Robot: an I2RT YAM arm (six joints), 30 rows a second.
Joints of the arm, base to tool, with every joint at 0 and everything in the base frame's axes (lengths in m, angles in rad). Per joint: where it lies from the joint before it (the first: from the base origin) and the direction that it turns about. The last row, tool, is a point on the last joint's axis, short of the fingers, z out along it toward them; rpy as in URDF.
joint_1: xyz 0 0 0.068 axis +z
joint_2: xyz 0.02 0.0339 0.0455 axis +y
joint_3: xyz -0.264 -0.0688 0 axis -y
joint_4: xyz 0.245 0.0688 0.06 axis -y
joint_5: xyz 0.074 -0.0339 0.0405 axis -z
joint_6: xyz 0.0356 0 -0.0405 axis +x
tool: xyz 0 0 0 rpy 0 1.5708 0
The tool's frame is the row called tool.
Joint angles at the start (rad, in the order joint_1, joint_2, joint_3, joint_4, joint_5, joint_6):
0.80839, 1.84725, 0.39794, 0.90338, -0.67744, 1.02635
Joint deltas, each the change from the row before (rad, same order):
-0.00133, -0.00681, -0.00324, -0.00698, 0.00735, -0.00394
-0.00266, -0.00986, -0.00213, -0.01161, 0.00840, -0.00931
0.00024, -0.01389, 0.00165, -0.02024, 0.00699, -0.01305
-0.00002, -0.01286, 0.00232, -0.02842, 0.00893, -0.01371
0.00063, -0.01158, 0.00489, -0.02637, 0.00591, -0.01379
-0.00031, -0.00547, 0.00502, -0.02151, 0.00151, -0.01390
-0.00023, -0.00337, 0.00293, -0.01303, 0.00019, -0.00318
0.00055, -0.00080, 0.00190, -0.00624, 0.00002, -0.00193
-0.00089, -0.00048, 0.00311, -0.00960, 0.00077, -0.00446
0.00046, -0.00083, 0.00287, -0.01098, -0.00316, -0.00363
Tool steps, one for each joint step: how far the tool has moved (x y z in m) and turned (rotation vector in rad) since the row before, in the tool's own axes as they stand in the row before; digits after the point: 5 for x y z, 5 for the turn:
0.00021, 0.00000, -0.00112, 0.00632, -0.00609, -0.00127
-0.00029, 0.00035, -0.00143, 0.00747, -0.00793, -0.00582
-0.00039, 0.00162, -0.00089, 0.00684, -0.00370, -0.01028
-0.00013, 0.00075, -0.00081, 0.01371, -0.00174, -0.00569
-0.00054, 0.00133, -0.00037, 0.00975, 0.00006, -0.00813
-0.00047, 0.00040, 0.00000, 0.00820, 0.00352, -0.00719
-0.00024, 0.00025, -0.00004, 0.00457, 0.00276, 0.00093
-0.00005, 0.00013, 0.00020, 0.00222, 0.00210, -0.00007
-0.00042, -0.00014, 0.00014, 0.00456, 0.00141, -0.00047
0.00007, 0.00002, 0.00027, 0.00281, 0.00638, 0.00050

